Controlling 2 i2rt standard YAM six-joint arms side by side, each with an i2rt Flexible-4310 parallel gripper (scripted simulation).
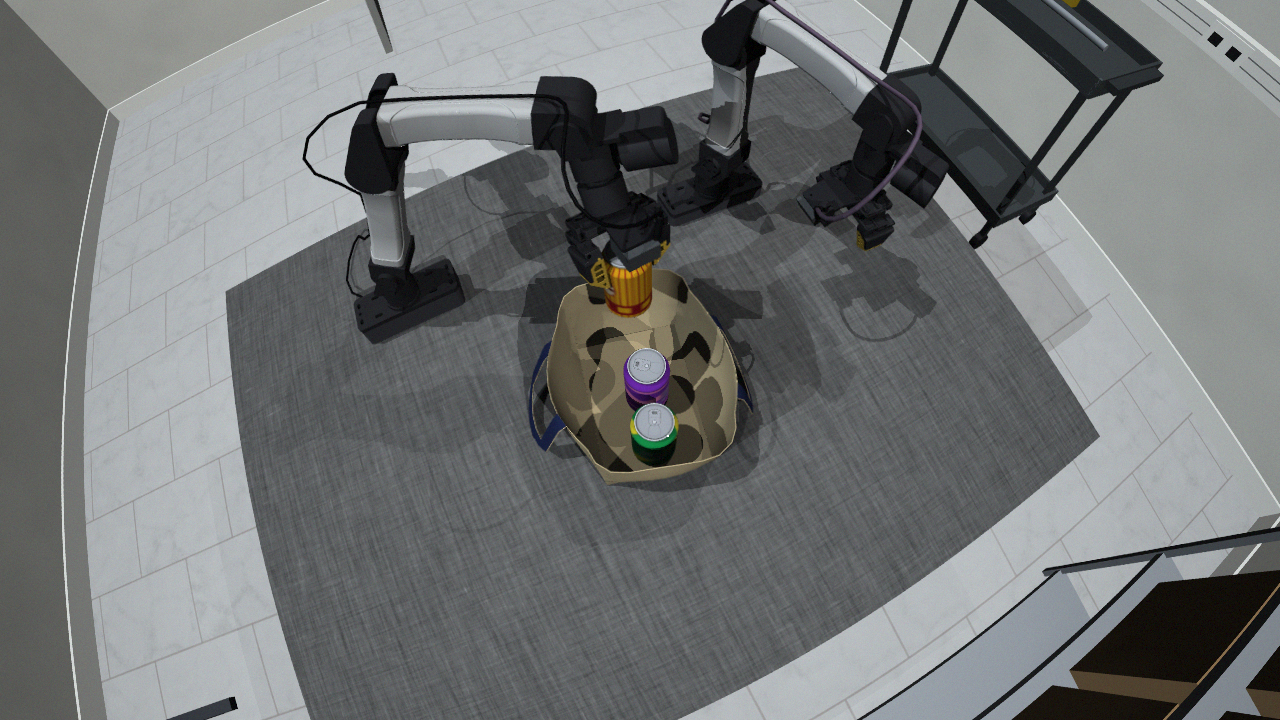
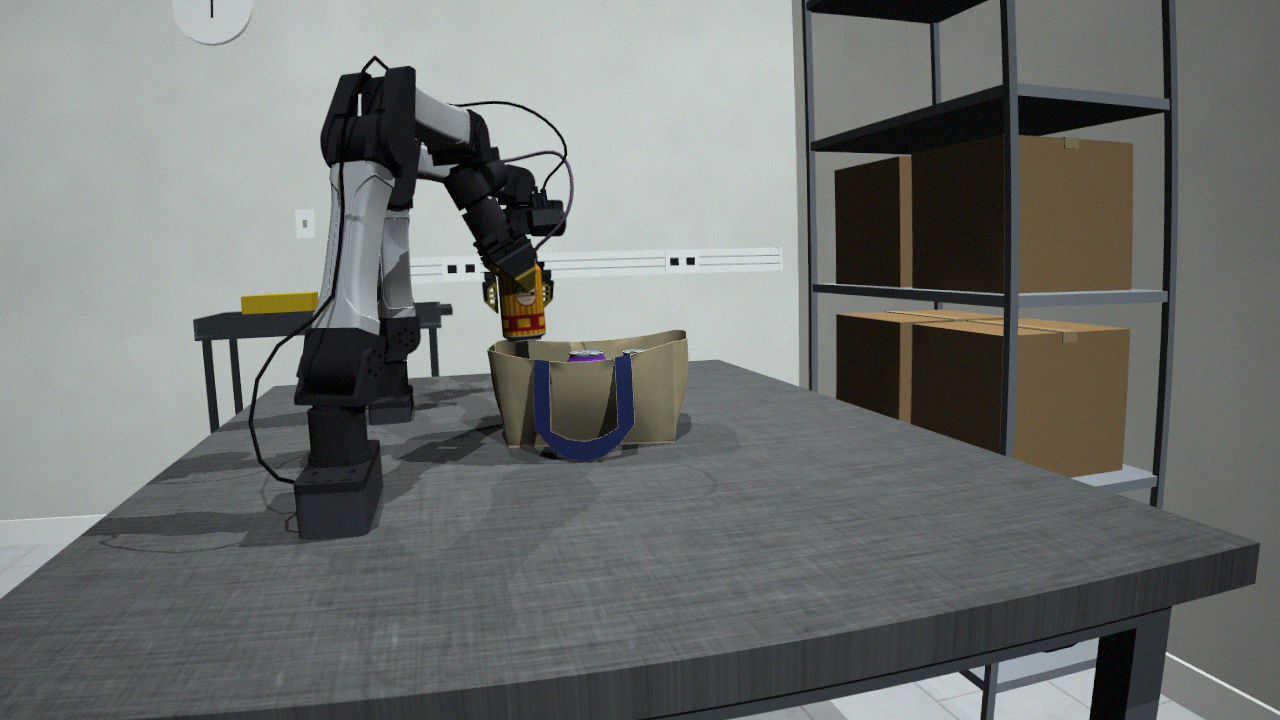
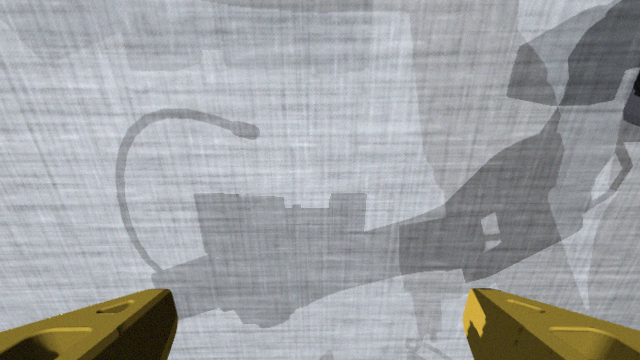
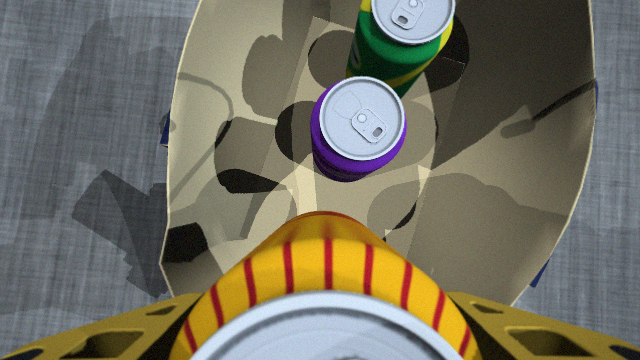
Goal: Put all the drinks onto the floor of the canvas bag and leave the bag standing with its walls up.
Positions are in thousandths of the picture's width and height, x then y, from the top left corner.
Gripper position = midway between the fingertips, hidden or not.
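I see a canvas bag (image 2: 456, 570), and image 1 shows me the canvas bag (image 1: 456, 441) too, as does image 4, with the bag (image 4: 799, 460). My right gripper (image 1: 493, 381) is visible as well; I also see the right gripper (image 2: 411, 401) in image 2 and the right gripper (image 4: 505, 851) in image 4. My left gripper (image 3: 501, 843) is in sight too.
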